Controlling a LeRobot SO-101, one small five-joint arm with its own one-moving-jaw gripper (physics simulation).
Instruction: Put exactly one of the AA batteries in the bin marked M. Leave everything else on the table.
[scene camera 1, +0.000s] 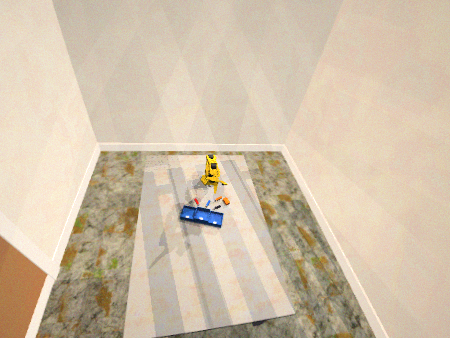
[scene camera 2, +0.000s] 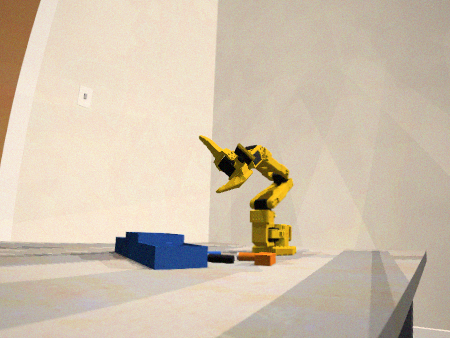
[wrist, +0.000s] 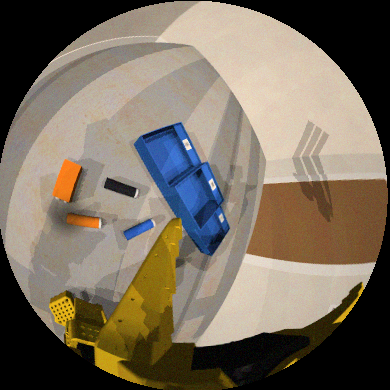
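Where they show: hand, tool point: (scene camera 1: 214, 193) (scene camera 2: 217, 190) (wrist: 180, 225); arm's base, link origin: (scene camera 1: 208, 182) (wrist: 80, 306).
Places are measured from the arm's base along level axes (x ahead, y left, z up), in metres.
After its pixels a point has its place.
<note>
A blue three-part bin row lies on the table; its middle bin, M (scene camera 1: 201, 213) @[y -0.075, x 0.258, z 0.007 m] (wrist: 192, 194) @[y -0.081, x 0.291, z 0.007 m], shows no battery inside. Its label is blurred. Apart on the table on the robot's side lie a black cylinder battery (scene camera 1: 217, 207) @[y 0.030, x 0.222, z 0.010 m] (scene camera 2: 221, 258) @[y 0.036, x 0.222, z 0.008 m] (wrist: 121, 187) @[y 0.029, x 0.217, z 0.014 m], a blue one (scene camera 1: 208, 203) @[y -0.024, x 0.190, z 0.013 m] (wrist: 139, 229) @[y -0.026, x 0.185, z 0.014 m], an orange one (scene camera 1: 218, 199) @[y 0.046, x 0.159, z 0.010 m] (scene camera 2: 245, 256) @[y 0.043, x 0.160, z 0.008 m] (wrist: 84, 220) @[y 0.046, x 0.152, z 0.014 m] and a red one (scene camera 1: 196, 201) @[y -0.100, x 0.169, z 0.013 m], which does not show in the wrist view. My gripper (scene camera 1: 220, 188) @[y 0.003, x 0.200, z 0.131 m] (scene camera 2: 210, 164) (wrist: 269, 252) is wide open and empty, high above the table, on the arm's side of the bins.
An orange rectangular block (scene camera 1: 226, 201) @[y 0.095, x 0.184, z 0.018 m] (scene camera 2: 265, 259) @[y 0.108, x 0.196, z 0.010 m] (wrist: 67, 181) @[y 0.092, x 0.176, z 0.017 m] lies beside the orange battery. The outer bins (scene camera 1: 187, 213) @[y -0.160, x 0.253, z 0.007 m] (scene camera 1: 216, 218) @[y 0.014, x 0.300, z 0.007 m] adjoin the middle one. The arm's base (scene camera 2: 273, 250) @[y 0.027, x 0.026, z 0.011 m] stands behind the batteries. The table (scene camera 1: 210, 280) @[y -0.064, x 0.652, z 0.000 m] has a near edge in scene camera 1.
</note>
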